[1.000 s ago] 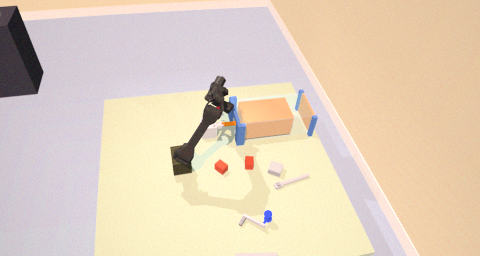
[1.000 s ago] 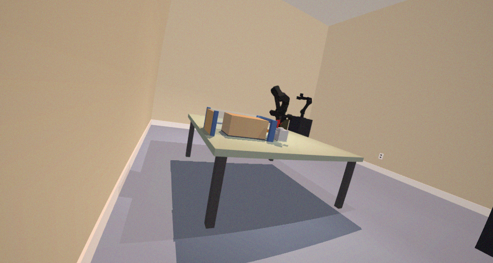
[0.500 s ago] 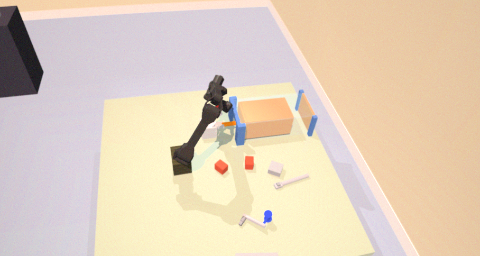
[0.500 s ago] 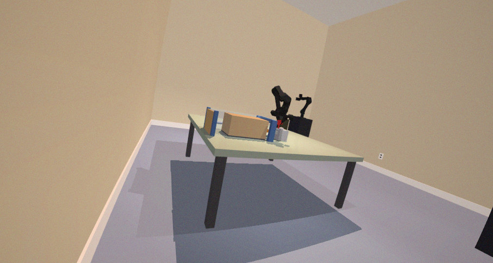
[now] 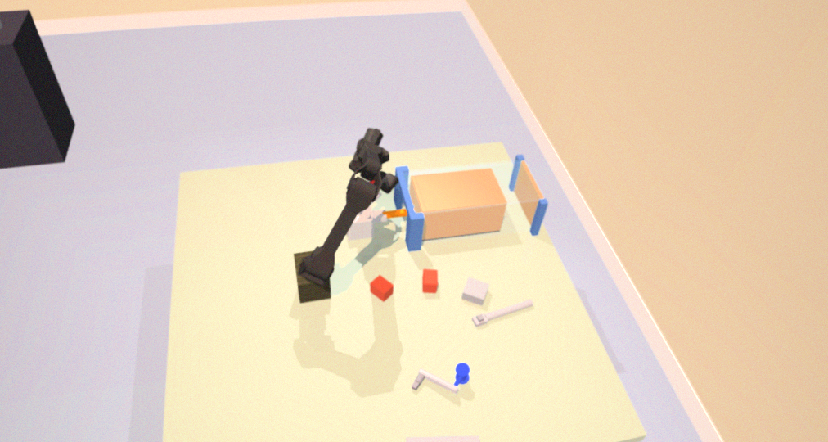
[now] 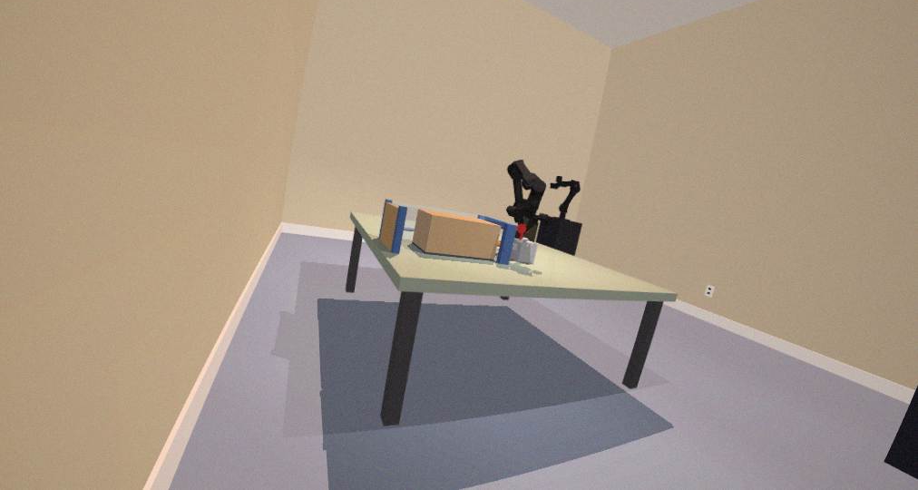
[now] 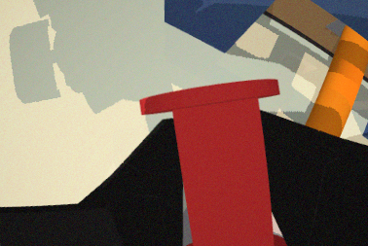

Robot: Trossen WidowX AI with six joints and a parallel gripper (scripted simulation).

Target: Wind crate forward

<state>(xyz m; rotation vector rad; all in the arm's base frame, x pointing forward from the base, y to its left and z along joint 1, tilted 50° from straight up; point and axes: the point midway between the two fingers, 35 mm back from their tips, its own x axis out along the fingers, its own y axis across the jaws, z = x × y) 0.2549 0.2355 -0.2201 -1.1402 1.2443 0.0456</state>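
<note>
The red-knobbed handle lies 40 mm behind my gripper tip, 40 mm to the right of it and 30 mm below it. The rest, counted from my gripper tip: winch 100 mm behind, 90 mm to the right, 100 mm below; then red spool grip 10 mm behind, 10 mm to the right; then blue steel frame 70 mm ahead, 80 mm to the right, 30 mm below.
</note>
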